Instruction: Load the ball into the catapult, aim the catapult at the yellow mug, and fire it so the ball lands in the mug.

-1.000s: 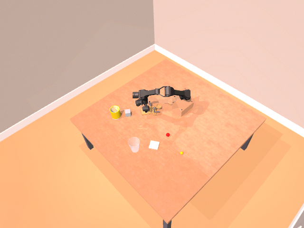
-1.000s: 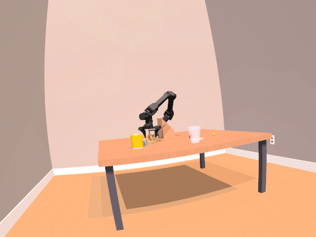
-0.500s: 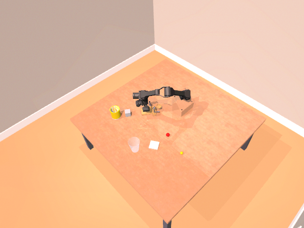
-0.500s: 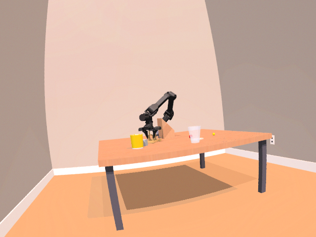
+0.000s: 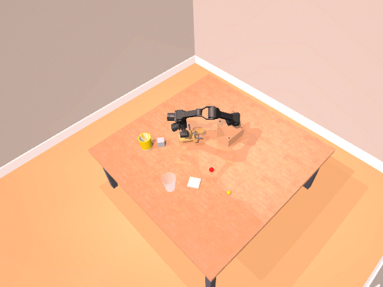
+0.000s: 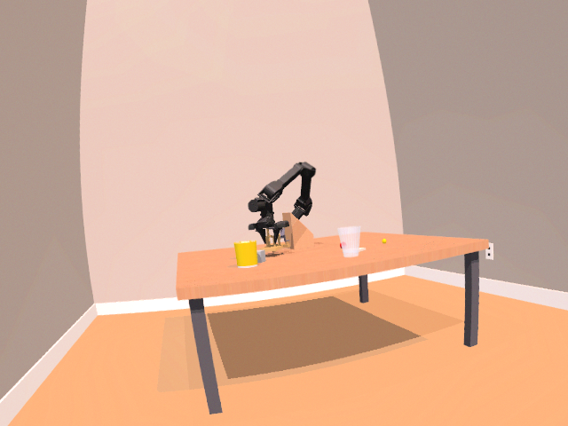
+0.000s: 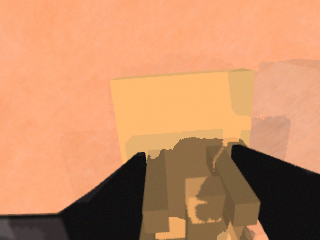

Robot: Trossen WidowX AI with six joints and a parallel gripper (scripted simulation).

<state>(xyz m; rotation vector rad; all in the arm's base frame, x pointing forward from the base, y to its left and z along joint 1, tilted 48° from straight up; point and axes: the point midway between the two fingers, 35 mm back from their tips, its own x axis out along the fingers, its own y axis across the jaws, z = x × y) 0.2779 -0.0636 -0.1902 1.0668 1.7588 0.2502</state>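
My gripper tip is now 34 cm to the right of the red ball, 5 cm above it and 4 cm short of it. Round my gripper tip: yellow mug (25 cm ahead, 15 cm to the right, 3 cm below); then grey cube (16 cm ahead, 9 cm to the right, 4 cm below); then wooden catapult (5 cm to the left, 5 cm behind, 2 cm above).
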